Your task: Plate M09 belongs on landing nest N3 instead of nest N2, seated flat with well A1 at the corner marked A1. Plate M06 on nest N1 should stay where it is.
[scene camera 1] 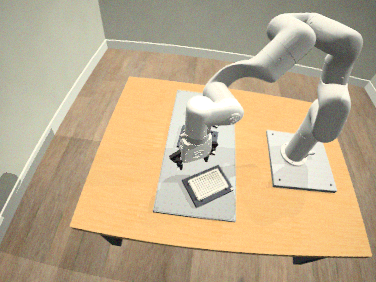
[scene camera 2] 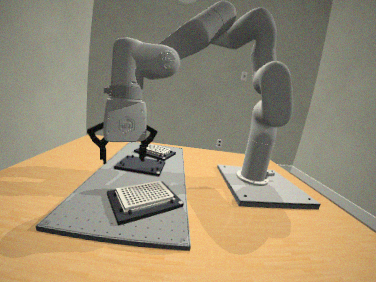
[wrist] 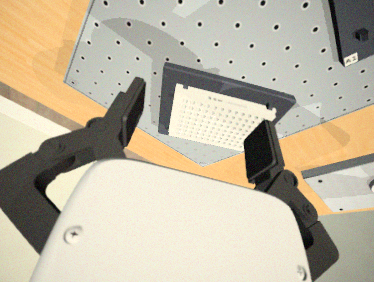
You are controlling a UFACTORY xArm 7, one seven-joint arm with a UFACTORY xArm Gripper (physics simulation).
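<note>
A white well plate (scene camera 1: 210,183) (scene camera 2: 143,195) (wrist: 215,117) lies in the near dark nest (scene camera 1: 190,191) (scene camera 2: 114,205) (wrist: 215,84); its label is too small to read. The middle nest (scene camera 2: 134,165) (wrist: 350,25) bears no plate in scene camera 2; its A1 tag shows in the wrist view. Another white plate (scene camera 2: 160,149) lies in the far nest (scene camera 2: 155,156), and its label is unreadable too. My gripper (scene camera 1: 193,162) (scene camera 2: 123,160) (wrist: 201,113) is open and empty, pointing down above the board around the middle nest. It hides much of the middle and far nests in scene camera 1.
The nests stand on a grey perforated board (scene camera 1: 167,200) (scene camera 2: 75,217) (wrist: 115,65) on the wooden table (scene camera 1: 120,150) (scene camera 2: 250,250). The arm's base plate (scene camera 1: 305,177) (scene camera 2: 280,197) (wrist: 340,190) stands on the table to the right of the board.
</note>
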